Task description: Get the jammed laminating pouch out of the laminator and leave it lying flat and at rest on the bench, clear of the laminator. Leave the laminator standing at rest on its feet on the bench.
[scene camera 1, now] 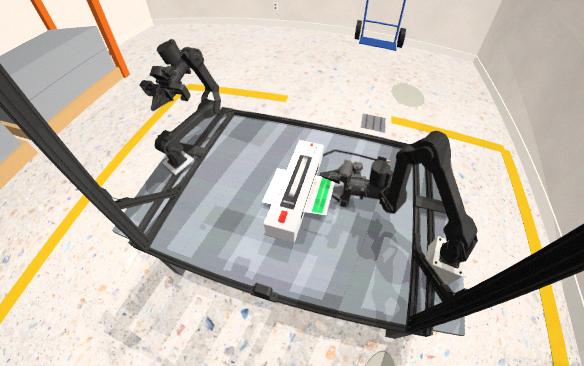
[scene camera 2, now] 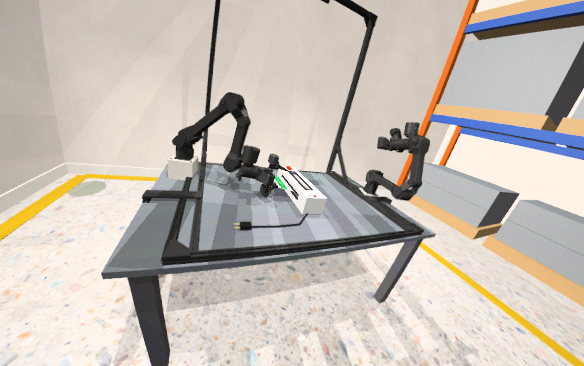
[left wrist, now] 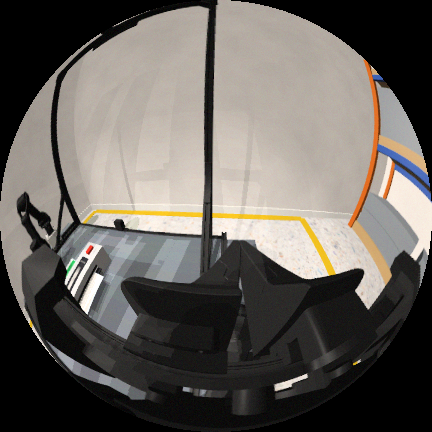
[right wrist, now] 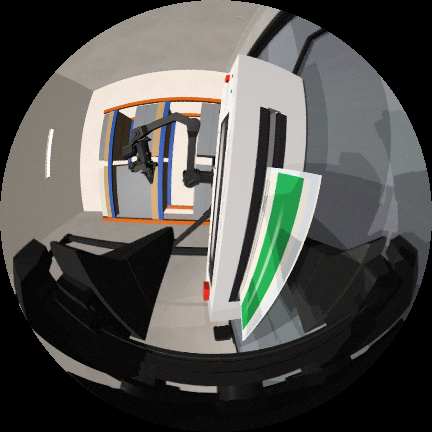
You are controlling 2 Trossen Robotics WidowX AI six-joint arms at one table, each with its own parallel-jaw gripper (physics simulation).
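Places are measured from the left arm's base along level axes (x right, y ahead, z up), in millimetres.
Pixels of known places: left gripper, fingertip midpoint: (scene camera 1: 152,110) (left wrist: 237,245) (right wrist: 151,183); right gripper, fingertip midpoint: (scene camera 1: 320,181) (scene camera 2: 286,178) (right wrist: 222,232); left arm's base at its link origin: (scene camera 1: 177,160) (scene camera 2: 369,192) (left wrist: 232,334) (right wrist: 211,176); right arm's base at its link origin: (scene camera 1: 450,255) (scene camera 2: 184,157) (left wrist: 50,232).
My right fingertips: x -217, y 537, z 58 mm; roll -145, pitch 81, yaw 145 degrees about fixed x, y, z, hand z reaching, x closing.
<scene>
For each thing: its middle in the pictures, then the offset to it from my right fingertips. "pt": a spot on its surface instead. Level surfaces: height alone.
- pouch at a spot on its surface: (right wrist: 287,200) pt dx -37, dy +9, dz -30 mm
- flat white piece at a spot on its surface: (scene camera 1: 272,187) pt dx +90, dy -133, dz -46 mm
- black cord with a plug, surface spot: (scene camera 2: 243,226) pt dx -313, dy +119, dz -73 mm
- bench at its surface level: dz -86 mm
The white laminator (scene camera 1: 280,231) (scene camera 2: 314,205) (left wrist: 102,262) (right wrist: 242,160) stands upright mid-bench, with a dark slot and red button. The pouch (scene camera 1: 321,196) (scene camera 2: 281,183) (left wrist: 70,267) (right wrist: 287,200), clear-edged with a green band, sticks out of its right side in scene camera 1; the rest is hidden inside. My right gripper (scene camera 1: 332,187) (scene camera 2: 272,181) (right wrist: 222,232) is open and empty, close to the pouch's protruding edge; the pouch shows between its spread fingers in the right wrist view. My left gripper (scene camera 1: 154,106) (scene camera 2: 384,143) (left wrist: 237,245) is shut, empty, and raised far from the laminator.
A flat white piece (scene camera 1: 272,187) projects from the laminator's other side. A black cord with a plug (scene camera 2: 243,226) runs from the laminator's end over the bench (scene camera 1: 210,235). Dark frame rails (scene camera 1: 320,309) edge the bench, with uprights (scene camera 2: 356,85) rising from it.
</scene>
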